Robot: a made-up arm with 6 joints.
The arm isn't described. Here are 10 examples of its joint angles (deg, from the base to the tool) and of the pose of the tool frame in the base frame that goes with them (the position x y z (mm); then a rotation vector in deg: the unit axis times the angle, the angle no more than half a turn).
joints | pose
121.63 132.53 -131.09 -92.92 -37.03 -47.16 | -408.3 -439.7 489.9 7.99 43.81 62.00
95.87 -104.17 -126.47 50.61 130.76 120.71 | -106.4 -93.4 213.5 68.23 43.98 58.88
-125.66 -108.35 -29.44 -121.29 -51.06 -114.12 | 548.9 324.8 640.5 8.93 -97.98 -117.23
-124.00 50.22 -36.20 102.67 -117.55 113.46 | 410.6 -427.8 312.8 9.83 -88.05 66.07
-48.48 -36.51 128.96 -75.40 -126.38 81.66 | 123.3 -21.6 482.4 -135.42 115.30 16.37
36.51 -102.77 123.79 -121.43 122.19 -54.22 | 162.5 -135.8 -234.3 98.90 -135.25 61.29
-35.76 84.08 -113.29 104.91 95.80 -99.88 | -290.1 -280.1 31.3 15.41 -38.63 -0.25
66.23 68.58 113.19 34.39 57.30 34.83 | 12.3 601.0 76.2 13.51 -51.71 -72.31
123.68 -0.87 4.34 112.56 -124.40 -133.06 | 373.9 -554.6 -64.2 109.50 103.43 -49.25
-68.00 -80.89 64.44 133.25 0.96 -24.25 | -218.6 -918.8 498.7 -92.16 -58.34 86.46
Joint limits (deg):
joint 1: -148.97..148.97
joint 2: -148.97..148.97
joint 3: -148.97..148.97
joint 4: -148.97..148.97
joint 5: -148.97..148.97
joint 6: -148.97..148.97
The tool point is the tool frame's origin. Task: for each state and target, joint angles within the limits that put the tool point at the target. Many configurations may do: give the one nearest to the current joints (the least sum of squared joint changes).
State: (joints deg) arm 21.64 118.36 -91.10 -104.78 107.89 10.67
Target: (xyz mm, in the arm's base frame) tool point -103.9 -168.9 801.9
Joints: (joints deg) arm -9.20 126.23 -77.94 -113.69 61.43 19.09
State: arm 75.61 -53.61 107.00 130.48 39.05 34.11
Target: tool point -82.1 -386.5 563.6
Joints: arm 74.30 -54.43 113.05 127.64 64.36 28.67
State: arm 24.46 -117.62 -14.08 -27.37 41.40 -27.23
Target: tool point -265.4 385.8 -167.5
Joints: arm 38.40 -105.68 -15.02 -28.54 73.60 -31.43
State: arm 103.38 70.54 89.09 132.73 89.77 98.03
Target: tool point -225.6 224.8 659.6
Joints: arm 79.88 53.46 124.50 148.77 48.65 94.67
